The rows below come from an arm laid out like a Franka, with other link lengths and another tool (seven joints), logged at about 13 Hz.
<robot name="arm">
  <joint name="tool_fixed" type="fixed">
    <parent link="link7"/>
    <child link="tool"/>
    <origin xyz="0.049 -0.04 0.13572" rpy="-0.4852 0 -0.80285"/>
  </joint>
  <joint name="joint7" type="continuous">
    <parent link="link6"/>
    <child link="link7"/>
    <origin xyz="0.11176 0 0" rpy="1.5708 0 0"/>
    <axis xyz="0 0 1"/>
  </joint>
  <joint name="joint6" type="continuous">
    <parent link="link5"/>
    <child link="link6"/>
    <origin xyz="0 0 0" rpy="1.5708 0 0"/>
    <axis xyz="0 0 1"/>
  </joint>
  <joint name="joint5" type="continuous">
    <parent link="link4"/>
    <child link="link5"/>
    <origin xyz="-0.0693 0.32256 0" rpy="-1.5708 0 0"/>
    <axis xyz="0 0 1"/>
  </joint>
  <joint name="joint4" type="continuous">
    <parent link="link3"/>
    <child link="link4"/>
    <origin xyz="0.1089 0 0" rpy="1.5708 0 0"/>
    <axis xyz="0 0 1"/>
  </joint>
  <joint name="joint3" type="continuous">
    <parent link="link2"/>
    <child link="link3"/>
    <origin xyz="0 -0.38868 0" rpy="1.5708 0 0"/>
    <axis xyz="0 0 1"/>
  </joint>
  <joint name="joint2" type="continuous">
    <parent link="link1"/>
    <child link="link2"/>
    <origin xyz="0 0 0" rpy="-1.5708 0 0"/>
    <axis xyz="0 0 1"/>
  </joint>
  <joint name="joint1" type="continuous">
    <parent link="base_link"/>
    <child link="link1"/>
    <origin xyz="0 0 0.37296"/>
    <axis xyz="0 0 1"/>
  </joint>
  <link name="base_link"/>
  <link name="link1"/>
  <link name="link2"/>
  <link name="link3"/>
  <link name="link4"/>
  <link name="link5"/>
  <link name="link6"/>
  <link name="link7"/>
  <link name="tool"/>
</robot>
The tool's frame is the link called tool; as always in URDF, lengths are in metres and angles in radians. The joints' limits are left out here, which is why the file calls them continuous.
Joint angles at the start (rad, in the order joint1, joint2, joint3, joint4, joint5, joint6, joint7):
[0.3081, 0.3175, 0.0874, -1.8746, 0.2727, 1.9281, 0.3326]
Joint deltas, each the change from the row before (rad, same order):
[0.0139, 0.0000, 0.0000, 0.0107, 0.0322, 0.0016, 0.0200]
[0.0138, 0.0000, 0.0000, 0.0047, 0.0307, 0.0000, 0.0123]
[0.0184, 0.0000, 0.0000, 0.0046, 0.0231, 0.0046, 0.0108]
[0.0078, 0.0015, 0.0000, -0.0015, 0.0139, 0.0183, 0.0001]
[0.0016, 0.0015, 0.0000, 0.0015, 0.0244, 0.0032, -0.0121]
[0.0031, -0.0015, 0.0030, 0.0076, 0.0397, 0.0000, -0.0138]
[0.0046, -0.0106, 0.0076, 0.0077, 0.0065, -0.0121, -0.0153]
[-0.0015, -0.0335, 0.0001, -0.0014, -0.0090, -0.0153, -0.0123]
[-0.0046, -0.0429, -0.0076, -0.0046, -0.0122, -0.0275, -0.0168]
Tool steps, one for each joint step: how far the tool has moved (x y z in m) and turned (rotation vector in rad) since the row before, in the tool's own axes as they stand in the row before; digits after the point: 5 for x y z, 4 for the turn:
[0.00623, -0.00677, -0.00741, 0.0210, 0.0101, 0.0229]
[0.00443, -0.00865, -0.00444, 0.0229, 0.0060, 0.0133]
[0.00517, -0.01104, -0.00482, 0.0144, 0.0088, 0.0054]
[0.00366, -0.00351, -0.00173, 0.0044, 0.0148, 0.0067]
[0.00200, -0.00209, -0.00157, 0.0192, 0.0125, 0.0016]
[0.00382, -0.00522, -0.00699, 0.0312, 0.0228, 0.0031]
[0.00113, -0.00977, -0.01041, 0.0068, 0.0172, -0.0263]
[-0.00582, -0.00211, -0.01969, -0.0124, 0.0216, -0.0195]
[-0.01077, 0.00227, -0.02226, -0.0142, 0.0174, -0.0192]

